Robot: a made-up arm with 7 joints. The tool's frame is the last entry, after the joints. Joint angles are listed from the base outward. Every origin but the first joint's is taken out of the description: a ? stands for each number. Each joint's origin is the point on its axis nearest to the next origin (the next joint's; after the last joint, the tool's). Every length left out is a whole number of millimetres.
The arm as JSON. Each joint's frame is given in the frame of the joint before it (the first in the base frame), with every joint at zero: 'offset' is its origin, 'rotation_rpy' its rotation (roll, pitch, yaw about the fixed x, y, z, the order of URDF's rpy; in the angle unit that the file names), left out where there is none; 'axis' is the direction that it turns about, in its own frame. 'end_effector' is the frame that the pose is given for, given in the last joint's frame.
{
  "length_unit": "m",
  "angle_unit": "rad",
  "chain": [
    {
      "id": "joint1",
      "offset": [
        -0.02,
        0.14,
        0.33
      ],
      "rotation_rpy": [
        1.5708,
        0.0,
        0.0
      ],
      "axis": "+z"
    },
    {
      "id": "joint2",
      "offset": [
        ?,
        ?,
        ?
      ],
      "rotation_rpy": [
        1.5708,
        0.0,
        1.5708
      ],
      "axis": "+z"
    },
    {
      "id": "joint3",
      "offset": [
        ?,
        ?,
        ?
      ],
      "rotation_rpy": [
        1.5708,
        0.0,
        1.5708
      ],
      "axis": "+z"
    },
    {
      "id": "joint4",
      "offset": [
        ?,
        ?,
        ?
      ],
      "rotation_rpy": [
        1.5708,
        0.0,
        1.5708
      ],
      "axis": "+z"
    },
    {
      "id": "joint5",
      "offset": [
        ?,
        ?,
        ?
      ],
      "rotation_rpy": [
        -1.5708,
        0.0,
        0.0
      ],
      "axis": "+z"
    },
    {
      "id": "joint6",
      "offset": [
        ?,
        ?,
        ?
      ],
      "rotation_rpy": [
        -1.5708,
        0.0,
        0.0
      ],
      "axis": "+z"
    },
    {
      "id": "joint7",
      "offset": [
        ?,
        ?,
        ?
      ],
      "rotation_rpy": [
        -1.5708,
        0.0,
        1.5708
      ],
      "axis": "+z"
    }
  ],
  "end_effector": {
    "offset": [
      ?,
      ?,
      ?
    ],
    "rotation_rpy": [
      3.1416,
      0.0,
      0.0
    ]
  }
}
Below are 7 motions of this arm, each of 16 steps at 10 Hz.
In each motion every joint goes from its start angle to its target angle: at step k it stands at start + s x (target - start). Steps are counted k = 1, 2, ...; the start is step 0. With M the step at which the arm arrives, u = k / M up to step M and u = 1 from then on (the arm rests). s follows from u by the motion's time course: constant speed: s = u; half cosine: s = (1 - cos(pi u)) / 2; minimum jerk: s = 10 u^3 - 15 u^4 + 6 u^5.
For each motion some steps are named. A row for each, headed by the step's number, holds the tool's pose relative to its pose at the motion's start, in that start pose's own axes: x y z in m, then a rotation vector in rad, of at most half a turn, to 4 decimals.
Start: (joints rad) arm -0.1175 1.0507 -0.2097 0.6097 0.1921 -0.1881 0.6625
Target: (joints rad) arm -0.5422 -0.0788 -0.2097 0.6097 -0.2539 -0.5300 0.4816
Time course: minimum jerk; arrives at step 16
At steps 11, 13, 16:
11: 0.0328 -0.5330 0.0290 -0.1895 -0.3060 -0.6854
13: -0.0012 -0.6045 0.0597 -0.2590 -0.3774 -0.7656
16: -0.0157 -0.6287 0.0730 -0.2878 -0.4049 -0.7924

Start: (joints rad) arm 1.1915 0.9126 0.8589 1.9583 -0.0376 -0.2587 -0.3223
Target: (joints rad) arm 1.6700 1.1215 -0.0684 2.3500 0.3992 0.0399 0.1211
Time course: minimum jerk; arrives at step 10
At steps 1, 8, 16:
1: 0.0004 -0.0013 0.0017 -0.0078 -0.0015 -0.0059
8: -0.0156 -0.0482 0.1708 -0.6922 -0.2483 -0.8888
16: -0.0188 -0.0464 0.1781 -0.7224 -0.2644 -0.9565

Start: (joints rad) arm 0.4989 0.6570 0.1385 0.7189 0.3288 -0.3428 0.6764
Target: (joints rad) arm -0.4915 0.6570 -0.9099 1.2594 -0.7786 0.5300 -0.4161
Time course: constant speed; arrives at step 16
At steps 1, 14, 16:
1: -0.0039 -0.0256 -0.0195 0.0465 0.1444 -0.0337
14: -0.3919 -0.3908 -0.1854 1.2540 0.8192 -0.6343
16: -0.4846 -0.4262 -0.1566 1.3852 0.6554 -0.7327

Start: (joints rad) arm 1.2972 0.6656 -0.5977 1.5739 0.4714 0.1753 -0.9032
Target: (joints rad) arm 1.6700 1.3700 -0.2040 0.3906 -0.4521 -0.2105 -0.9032
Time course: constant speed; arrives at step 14
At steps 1, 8, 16:
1: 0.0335 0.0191 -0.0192 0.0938 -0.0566 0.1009
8: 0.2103 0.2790 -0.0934 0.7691 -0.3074 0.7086
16: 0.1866 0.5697 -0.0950 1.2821 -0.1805 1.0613

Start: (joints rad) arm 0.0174 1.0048 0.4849 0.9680 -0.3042 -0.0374 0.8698
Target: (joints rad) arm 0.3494 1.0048 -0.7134 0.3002 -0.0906 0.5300 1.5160
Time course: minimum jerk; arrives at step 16
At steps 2, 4, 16:
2: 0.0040 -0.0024 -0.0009 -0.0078 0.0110 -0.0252
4: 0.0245 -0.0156 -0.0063 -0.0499 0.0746 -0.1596
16: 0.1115 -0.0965 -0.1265 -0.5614 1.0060 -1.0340

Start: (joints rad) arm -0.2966 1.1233 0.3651 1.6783 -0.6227 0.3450 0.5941
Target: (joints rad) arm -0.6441 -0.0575 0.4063 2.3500 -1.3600 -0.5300 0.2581
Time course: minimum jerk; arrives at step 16
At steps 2, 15, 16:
2: -0.0024 -0.0051 0.0035 0.0055 -0.0166 0.0027
15: -0.2006 -0.0916 0.1384 0.0853 -0.6174 0.3922
16: -0.2010 -0.0914 0.1385 0.0855 -0.6177 0.3929

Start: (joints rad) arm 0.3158 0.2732 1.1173 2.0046 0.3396 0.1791 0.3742
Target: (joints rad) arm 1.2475 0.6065 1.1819 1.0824 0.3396 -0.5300 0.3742
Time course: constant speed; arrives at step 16
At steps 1, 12, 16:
1: 0.0116 0.0077 -0.0080 -0.0175 -0.0523 0.0326
12: 0.1477 0.0778 -0.0657 -0.2244 -0.5822 0.4397
16: 0.1986 0.0956 -0.0707 -0.3111 -0.7481 0.6060

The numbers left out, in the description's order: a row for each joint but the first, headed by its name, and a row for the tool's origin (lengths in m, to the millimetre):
joint2: 0.01 -0.03 0.0
joint3: -0.28 0.03 0.0
joint4: 0.02 -0.03 0.0
joint5: 0.0 -0.33 0.0
joint6: 0.03 -0.01 0.0
joint7: 0.03 0.01 0.0
tool: -0.01 0.02 0.0

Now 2 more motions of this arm.
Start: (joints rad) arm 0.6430 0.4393 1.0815 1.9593 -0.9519 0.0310 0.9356
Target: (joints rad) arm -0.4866 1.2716 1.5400 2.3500 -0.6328 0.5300 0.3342
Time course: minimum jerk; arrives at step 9
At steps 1, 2, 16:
1: -0.0017 0.0011 -0.0015 0.0087 0.0059 0.0099
2: -0.0112 0.0078 -0.0080 0.0591 0.0335 0.0658
16: -0.1368 0.0122 0.0807 0.6246 -0.4710 0.6155

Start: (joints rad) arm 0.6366 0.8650 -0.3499 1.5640 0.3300 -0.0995 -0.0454
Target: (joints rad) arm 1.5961 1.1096 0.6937 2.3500 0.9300 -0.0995 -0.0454
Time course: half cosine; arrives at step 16
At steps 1, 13, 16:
1: 0.0022 0.0049 0.0056 -0.0012 -0.0172 0.0122
13: -0.2634 0.1387 0.3694 0.3749 -1.7755 0.6162
16: -0.2917 0.1163 0.3660 0.4811 -1.9157 0.6307

